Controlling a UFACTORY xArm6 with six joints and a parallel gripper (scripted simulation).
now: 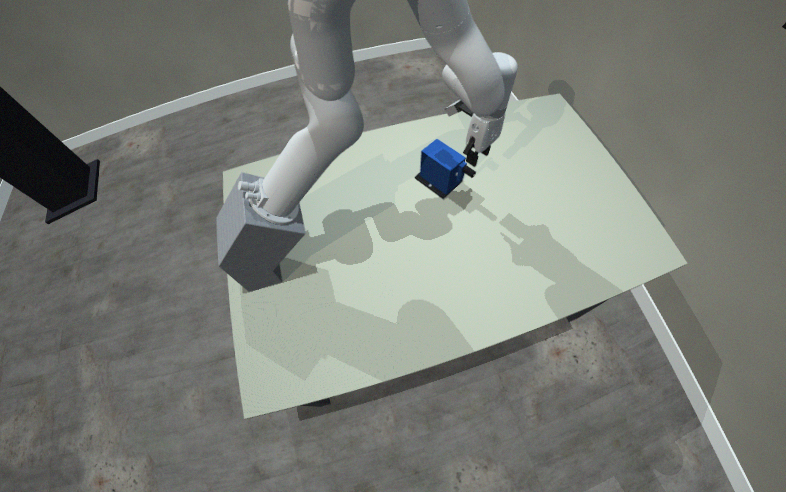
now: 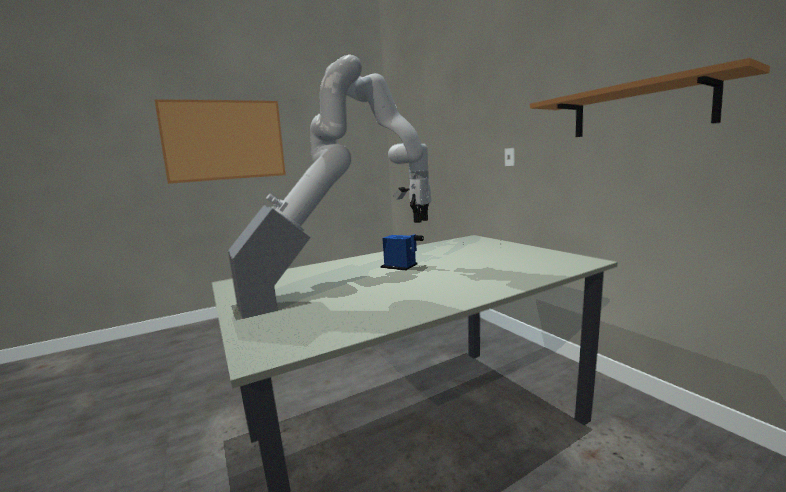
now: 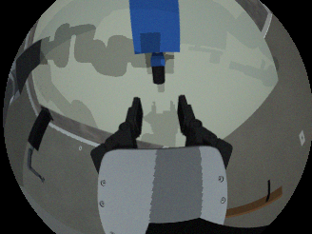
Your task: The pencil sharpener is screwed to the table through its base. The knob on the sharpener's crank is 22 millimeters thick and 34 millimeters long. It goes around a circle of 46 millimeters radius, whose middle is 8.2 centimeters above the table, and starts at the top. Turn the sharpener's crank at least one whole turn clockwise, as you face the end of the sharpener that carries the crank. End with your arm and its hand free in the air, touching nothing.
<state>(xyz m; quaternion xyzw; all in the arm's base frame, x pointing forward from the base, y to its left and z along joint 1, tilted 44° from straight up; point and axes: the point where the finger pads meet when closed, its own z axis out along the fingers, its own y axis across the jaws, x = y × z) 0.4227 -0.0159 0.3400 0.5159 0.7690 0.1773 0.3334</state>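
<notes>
Now: the crank knob 9 cm below my hand and 1 cm to the left of it.
</notes>
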